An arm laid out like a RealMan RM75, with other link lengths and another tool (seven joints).
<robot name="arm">
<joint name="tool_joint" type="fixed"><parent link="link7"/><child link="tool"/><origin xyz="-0.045 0.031 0.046" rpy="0.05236 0 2.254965"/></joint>
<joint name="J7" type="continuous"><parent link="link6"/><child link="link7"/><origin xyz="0 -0.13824 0" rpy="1.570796 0 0"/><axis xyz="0 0 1"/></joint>
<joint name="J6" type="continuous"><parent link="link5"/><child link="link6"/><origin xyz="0 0 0" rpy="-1.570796 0 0"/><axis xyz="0 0 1"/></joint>
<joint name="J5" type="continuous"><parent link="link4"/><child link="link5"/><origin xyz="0 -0.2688 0" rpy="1.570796 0 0"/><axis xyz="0 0 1"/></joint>
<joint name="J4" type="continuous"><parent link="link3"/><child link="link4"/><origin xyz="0 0 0" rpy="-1.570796 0 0"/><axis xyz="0 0 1"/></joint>
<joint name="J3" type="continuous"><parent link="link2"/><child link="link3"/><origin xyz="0 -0.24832 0" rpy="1.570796 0 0"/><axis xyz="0 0 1"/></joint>
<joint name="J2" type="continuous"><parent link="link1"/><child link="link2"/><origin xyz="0 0 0" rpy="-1.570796 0 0"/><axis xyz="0 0 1"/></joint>
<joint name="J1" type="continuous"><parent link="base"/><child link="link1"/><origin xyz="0 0 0.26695"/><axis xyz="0 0 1"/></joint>
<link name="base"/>
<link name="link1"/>
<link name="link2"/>
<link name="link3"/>
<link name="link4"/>
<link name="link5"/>
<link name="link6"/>
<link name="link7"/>
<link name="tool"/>
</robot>
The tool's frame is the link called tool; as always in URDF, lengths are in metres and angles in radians. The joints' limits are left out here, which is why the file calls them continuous.
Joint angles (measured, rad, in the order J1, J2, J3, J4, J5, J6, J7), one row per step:
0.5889 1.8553 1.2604 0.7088 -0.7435 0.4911 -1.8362
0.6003 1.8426 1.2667 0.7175 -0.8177 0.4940 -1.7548
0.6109 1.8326 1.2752 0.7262 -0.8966 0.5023 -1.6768
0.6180 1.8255 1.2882 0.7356 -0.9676 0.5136 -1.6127
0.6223 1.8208 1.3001 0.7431 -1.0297 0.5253 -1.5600
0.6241 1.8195 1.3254 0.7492 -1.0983 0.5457 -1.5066
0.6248 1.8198 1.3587 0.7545 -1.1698 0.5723 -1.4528
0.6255 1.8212 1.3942 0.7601 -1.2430 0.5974 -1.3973
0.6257 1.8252 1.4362 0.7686 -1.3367 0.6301 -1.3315
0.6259 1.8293 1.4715 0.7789 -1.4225 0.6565 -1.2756
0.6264 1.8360 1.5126 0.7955 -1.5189 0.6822 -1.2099
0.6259 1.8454 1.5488 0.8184 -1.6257 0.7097 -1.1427
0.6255 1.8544 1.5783 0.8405 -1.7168 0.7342 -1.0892
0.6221 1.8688 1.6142 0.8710 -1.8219 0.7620 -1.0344
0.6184 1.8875 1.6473 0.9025 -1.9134 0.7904 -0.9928
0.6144 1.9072 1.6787 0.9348 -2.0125 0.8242 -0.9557
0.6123 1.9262 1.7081 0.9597 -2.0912 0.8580 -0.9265
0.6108 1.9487 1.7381 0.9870 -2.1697 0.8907 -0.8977
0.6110 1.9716 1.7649 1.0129 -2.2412 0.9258 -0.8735
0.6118 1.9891 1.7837 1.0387 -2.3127 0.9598 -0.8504
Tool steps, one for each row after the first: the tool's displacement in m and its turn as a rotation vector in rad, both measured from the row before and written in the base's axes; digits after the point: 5 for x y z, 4 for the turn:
-0.00282 0.00345 0.00316 -0.0179 -0.0097 -0.0055
-0.00314 0.00237 0.00195 -0.0202 -0.0124 -0.0018
-0.00289 0.00177 0.00225 -0.0158 -0.0105 0.0002
-0.00145 0.00084 0.00128 -0.0146 -0.0110 -0.0010
-0.00076 0.00096 0.00276 -0.0139 -0.0052 -0.0043
-0.00019 0.00108 0.00381 -0.0142 -0.0020 -0.0075
0.00037 0.00157 0.00409 -0.0120 -0.0024 -0.0120
0.00092 0.00079 0.00315 -0.0184 -0.0087 -0.0143
0.00106 0.00064 0.00222 -0.0144 -0.0148 -0.0119
-0.00011 0.00170 0.00322 -0.0099 -0.0144 -0.0163
-0.00027 0.00028 0.00072 -0.0140 -0.0253 -0.0134
-0.00039 0.00004 0.00043 -0.0107 -0.0257 -0.0096
-0.00045 -0.00033 0.00057 -0.0073 -0.0315 -0.0091
-0.00203 -0.00132 -0.00074 -0.0076 -0.0264 -0.0041
-0.00008 -0.00229 -0.00159 -0.0110 -0.0387 -0.0035
0.00019 -0.00215 -0.00132 -0.0112 -0.0274 -0.0084
-0.00075 -0.00195 -0.00138 -0.0080 -0.0255 -0.0093
-0.00133 -0.00255 -0.00215 -0.0115 -0.0240 -0.0087
-0.00002 -0.00239 -0.00145 -0.0108 -0.0343 -0.0073

